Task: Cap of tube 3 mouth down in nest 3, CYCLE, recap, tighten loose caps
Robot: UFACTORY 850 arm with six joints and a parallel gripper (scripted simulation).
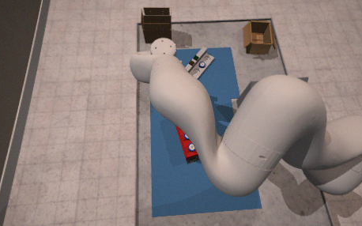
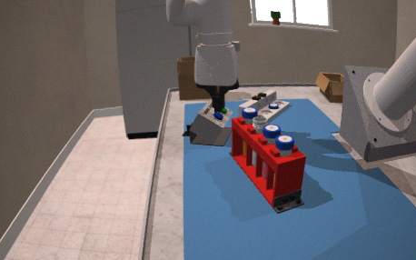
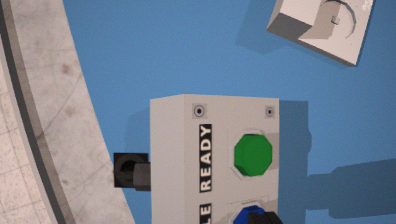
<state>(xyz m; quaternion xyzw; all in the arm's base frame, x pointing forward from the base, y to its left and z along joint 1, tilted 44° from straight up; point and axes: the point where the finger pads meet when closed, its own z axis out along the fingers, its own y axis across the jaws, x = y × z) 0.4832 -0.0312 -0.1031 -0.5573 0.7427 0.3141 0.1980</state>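
Right now the blue key is 30 mm below my hand. The rest, counted from my hand: green key: 10 mm behind, 40 mm to the right, 30 mm below; then grey key housing: 10 mm ahead, 20 mm to the right, 50 mm below; then cap marked 4: 60 mm behind, 120 mm to the left, 10 mm above.
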